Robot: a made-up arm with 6 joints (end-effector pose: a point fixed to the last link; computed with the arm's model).
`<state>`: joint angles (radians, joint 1 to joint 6).
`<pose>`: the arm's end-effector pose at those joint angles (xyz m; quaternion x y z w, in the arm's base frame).
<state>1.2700 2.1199 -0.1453 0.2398 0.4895 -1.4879</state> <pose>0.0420 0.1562 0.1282 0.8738 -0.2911 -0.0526 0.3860</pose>
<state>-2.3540 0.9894 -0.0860 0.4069 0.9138 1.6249</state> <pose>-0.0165 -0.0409 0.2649 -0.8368 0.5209 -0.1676 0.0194</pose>
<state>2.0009 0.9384 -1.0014 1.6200 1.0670 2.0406</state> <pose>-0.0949 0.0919 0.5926 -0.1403 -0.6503 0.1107 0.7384</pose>
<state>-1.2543 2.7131 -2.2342 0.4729 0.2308 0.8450</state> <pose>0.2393 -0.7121 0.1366 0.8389 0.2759 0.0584 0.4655</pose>
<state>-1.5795 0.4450 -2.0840 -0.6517 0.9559 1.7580</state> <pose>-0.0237 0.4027 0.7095 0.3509 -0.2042 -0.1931 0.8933</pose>
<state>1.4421 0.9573 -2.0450 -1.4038 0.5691 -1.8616</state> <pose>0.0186 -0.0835 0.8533 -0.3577 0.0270 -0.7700 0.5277</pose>
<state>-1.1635 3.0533 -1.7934 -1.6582 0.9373 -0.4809</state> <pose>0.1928 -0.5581 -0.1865 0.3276 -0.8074 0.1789 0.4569</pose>
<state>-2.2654 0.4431 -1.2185 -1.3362 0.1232 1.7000</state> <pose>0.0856 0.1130 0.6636 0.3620 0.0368 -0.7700 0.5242</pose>
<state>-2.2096 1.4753 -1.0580 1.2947 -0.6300 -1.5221</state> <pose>-0.2414 -0.2731 0.4841 -0.7011 -0.2519 0.6670 0.0132</pose>
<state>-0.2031 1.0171 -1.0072 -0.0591 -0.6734 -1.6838</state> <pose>0.1691 -0.0328 0.6163 -0.2881 0.2766 -0.7503 0.5269</pose>
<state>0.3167 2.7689 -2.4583 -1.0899 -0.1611 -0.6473</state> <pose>0.7364 0.2495 0.1870 -0.6698 0.3530 -0.3822 0.5299</pose>
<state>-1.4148 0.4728 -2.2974 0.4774 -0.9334 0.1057</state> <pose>-0.1020 0.5186 0.6814 -0.3483 -0.4665 -0.2961 0.7572</pose>
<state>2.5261 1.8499 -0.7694 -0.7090 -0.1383 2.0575</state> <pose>-0.3282 0.2261 0.2422 0.5335 -0.7757 -0.2967 0.1601</pose>
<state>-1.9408 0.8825 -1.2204 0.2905 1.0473 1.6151</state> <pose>-0.0196 -0.0881 0.6232 0.8600 -0.1880 0.0694 0.4694</pose>
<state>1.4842 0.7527 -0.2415 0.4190 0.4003 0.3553</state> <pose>-0.0034 0.0611 0.3281 -0.3615 0.8491 0.3718 0.1006</pose>
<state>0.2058 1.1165 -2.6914 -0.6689 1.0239 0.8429</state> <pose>-0.1461 -0.0602 0.8804 0.2980 0.3489 0.1813 0.8698</pose>
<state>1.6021 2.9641 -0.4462 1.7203 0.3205 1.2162</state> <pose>-0.0226 0.1732 -0.1036 0.6131 0.6720 -0.3908 0.1409</pose>
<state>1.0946 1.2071 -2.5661 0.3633 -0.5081 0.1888</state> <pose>-0.0393 -0.0968 0.9146 0.1326 -0.1440 0.7155 0.6707</pose>
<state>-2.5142 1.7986 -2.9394 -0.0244 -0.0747 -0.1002</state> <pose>-0.1985 -0.1441 0.8900 0.1240 0.0499 -0.9598 0.2467</pose>
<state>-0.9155 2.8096 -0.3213 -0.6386 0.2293 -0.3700</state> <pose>0.0942 -0.1348 -0.0369 0.0680 -0.8698 -0.3620 0.3284</pose>
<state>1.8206 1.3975 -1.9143 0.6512 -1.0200 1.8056</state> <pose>-0.0283 0.2255 0.8094 -0.2682 0.0232 -0.8776 0.3968</pose>
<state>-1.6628 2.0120 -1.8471 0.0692 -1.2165 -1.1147</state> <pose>-0.0556 -0.5642 0.5483 0.0910 0.1969 -0.9592 0.1814</pose>
